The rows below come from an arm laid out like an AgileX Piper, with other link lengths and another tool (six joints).
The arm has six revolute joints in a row. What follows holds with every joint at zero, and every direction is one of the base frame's.
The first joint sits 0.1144 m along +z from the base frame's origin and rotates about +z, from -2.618 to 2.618 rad.
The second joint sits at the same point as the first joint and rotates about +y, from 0 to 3.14 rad.
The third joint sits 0.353 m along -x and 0.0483 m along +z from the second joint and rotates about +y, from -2.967 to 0 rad.
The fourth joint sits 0.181 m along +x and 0.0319 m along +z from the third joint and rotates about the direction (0.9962, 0, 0.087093), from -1.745 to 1.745 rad.
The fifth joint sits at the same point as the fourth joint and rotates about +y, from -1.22 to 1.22 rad.
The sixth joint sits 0.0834 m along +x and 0.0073 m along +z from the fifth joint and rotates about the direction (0.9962, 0, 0.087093), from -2.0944 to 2.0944 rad.
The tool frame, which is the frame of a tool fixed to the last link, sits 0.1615 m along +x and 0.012 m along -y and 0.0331 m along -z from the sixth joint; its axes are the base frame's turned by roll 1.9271, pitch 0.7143 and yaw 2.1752 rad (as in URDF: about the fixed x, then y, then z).
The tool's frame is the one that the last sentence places.
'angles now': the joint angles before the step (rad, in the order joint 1, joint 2, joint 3, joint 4, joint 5, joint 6). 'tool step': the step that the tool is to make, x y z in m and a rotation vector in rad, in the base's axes. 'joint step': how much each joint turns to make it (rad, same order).
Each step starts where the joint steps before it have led.
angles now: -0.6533 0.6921 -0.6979 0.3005 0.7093 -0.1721
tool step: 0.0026 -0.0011 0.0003 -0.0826 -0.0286 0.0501
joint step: 0.0008 -0.0314 0.0483 0.0551 -0.0679 -0.1268
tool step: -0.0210 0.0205 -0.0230 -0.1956 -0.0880 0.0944
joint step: -0.0009 -0.2300 0.1865 0.1375 -0.0900 -0.2769
